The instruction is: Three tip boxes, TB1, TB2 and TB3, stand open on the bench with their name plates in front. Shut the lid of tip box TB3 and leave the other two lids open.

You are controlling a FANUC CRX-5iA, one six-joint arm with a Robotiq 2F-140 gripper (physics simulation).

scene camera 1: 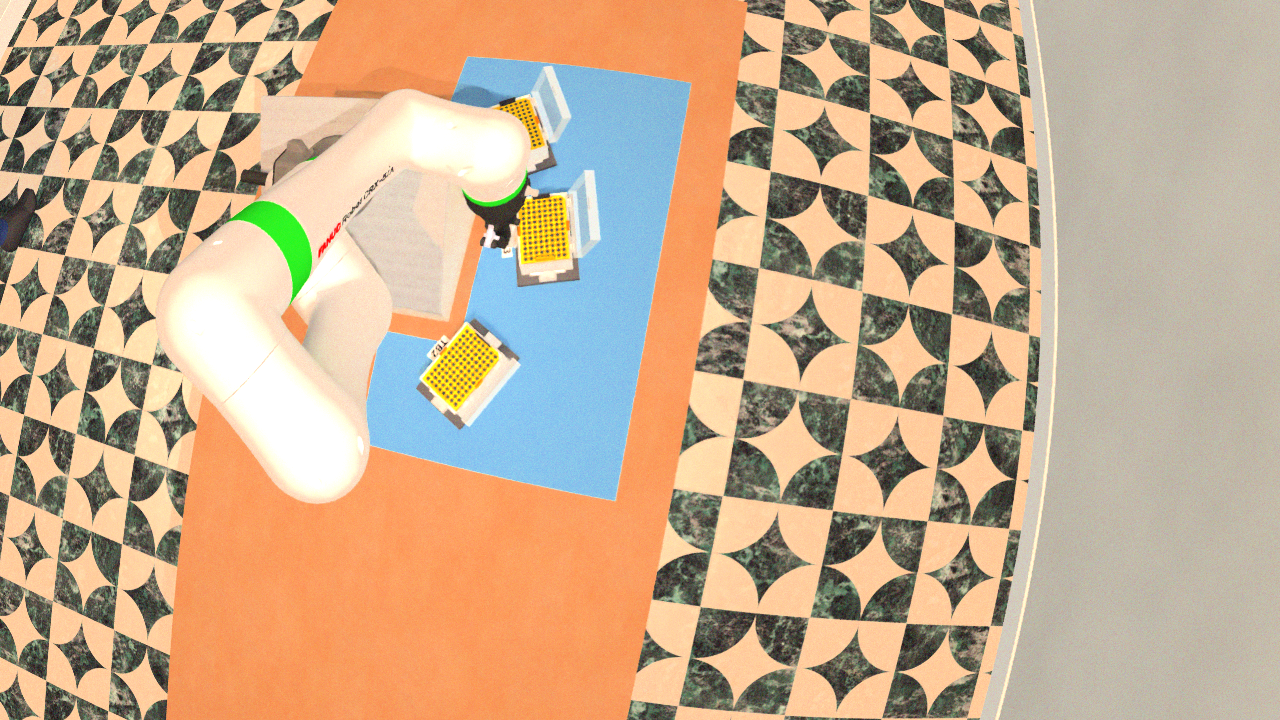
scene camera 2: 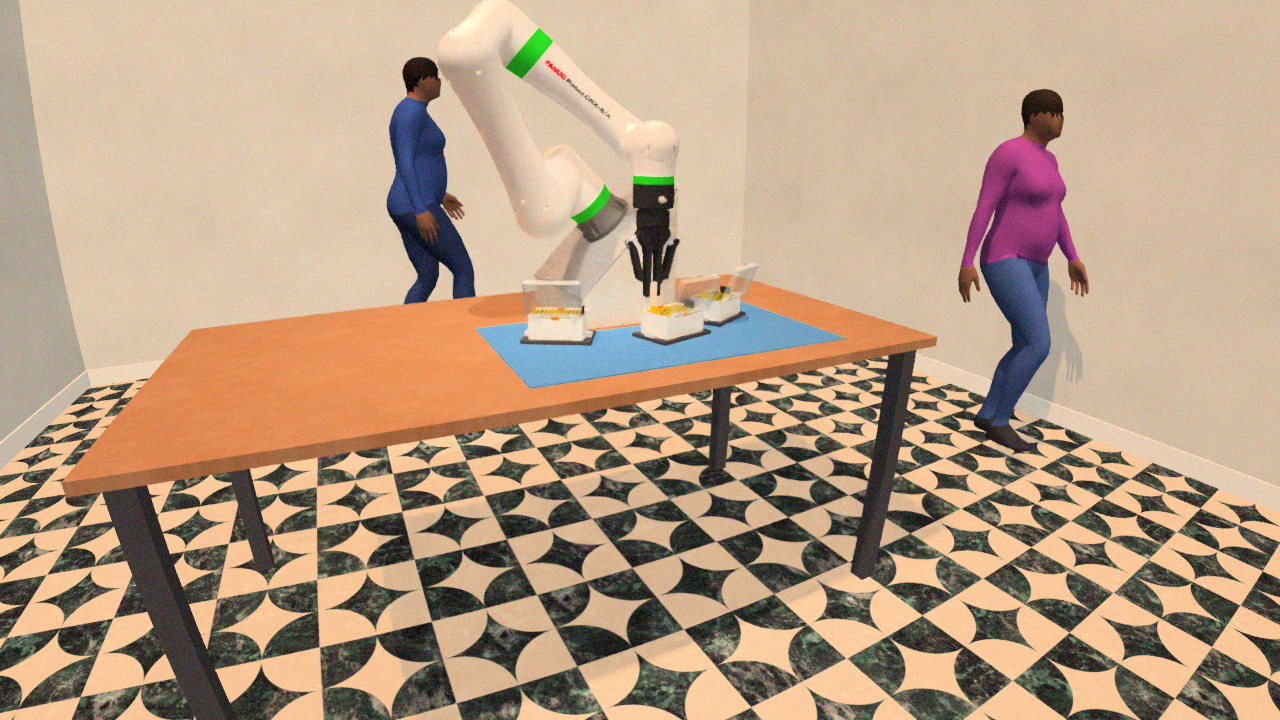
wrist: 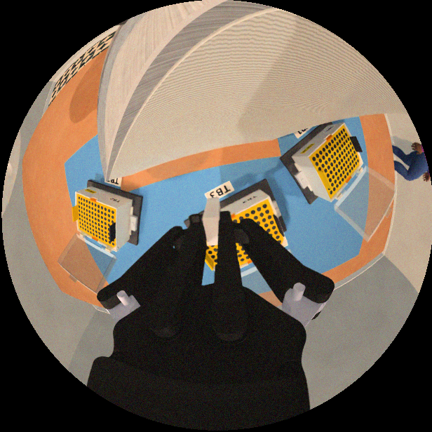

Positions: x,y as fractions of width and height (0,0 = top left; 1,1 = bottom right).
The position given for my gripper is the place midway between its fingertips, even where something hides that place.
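Observation:
There's my gripper (scene camera 2: 0.51,0.43), (scene camera 1: 0.40,0.34) and (wrist: 0.50,0.48). And I can see a blue mat, with the mat (scene camera 1: 0.44,0.59), (scene camera 2: 0.48,0.49) and (wrist: 0.74,0.55).

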